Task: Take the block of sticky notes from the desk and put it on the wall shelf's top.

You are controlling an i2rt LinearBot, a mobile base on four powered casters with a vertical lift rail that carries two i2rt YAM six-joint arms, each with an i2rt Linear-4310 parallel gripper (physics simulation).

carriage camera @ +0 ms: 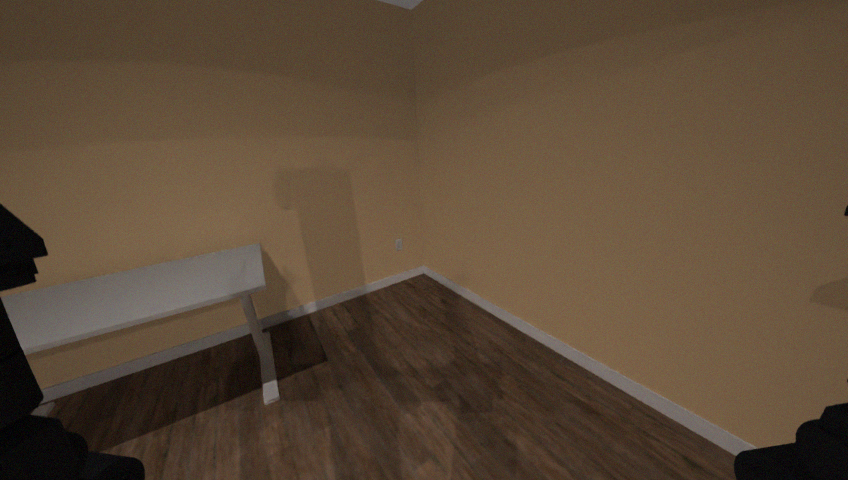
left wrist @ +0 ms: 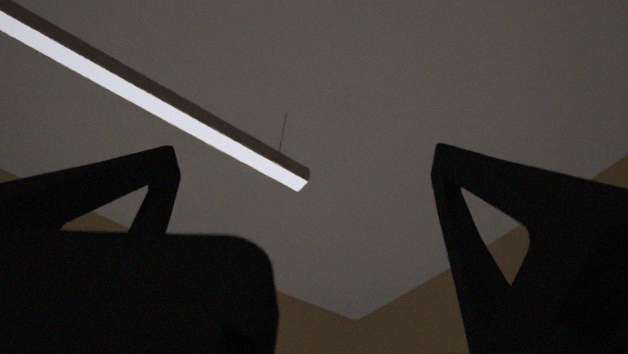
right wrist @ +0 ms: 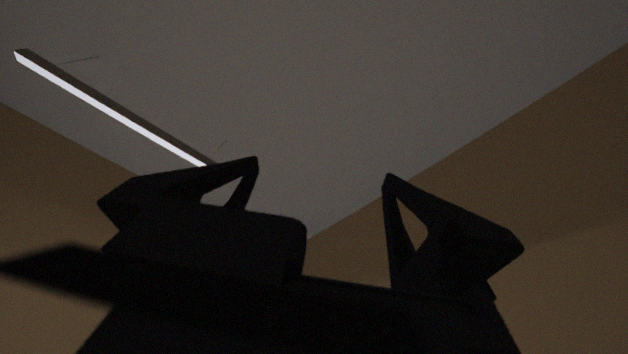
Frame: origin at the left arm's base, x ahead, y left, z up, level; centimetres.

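Seen in the pictures: left gripper, fingertip midpoint: (left wrist: 302, 159); right gripper, fingertip midpoint: (right wrist: 320, 171).
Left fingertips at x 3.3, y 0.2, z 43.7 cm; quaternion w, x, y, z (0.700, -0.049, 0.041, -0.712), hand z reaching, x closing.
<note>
A point is followed by its place in that frame.
A white desk (carriage camera: 148, 288) @(x 91.8, y 106.2, z -14.9 cm) stands against the wall at the left of the carriage view, with its right end and one leg showing. The left part of its top is hidden behind my left arm. The block of sticky notes does not show in any view. The wall shelf does not show either. My left gripper (left wrist: 302, 159) @(x 3.3, y 0.2, z 43.7 cm) is open and empty, pointing up toward the ceiling in the left wrist view. My right gripper (right wrist: 320, 171) @(x 2.1, y -69.3, z 44.1 cm) is open and empty too, also pointing up toward the ceiling and walls. Both are apart from the desk.
Two beige walls meet in a corner behind the wooden floor (carriage camera: 428, 380) @(x 104.9, y -30.7, z -86.9 cm). A white baseboard (carriage camera: 571, 352) @(x 116.4, y -120.5, z -80.9 cm) runs along them. A wall outlet (carriage camera: 398, 244) @(x 231.1, y -2.3, z -46.6 cm) is near the corner. A long ceiling lamp (left wrist: 165, 107) @(x 46.2, y 46.9, z 120.8 cm) (right wrist: 115, 112) @(x 35.5, y 60.0, z 120.9 cm) hangs overhead. Dark arm parts edge the carriage view at both sides.
</note>
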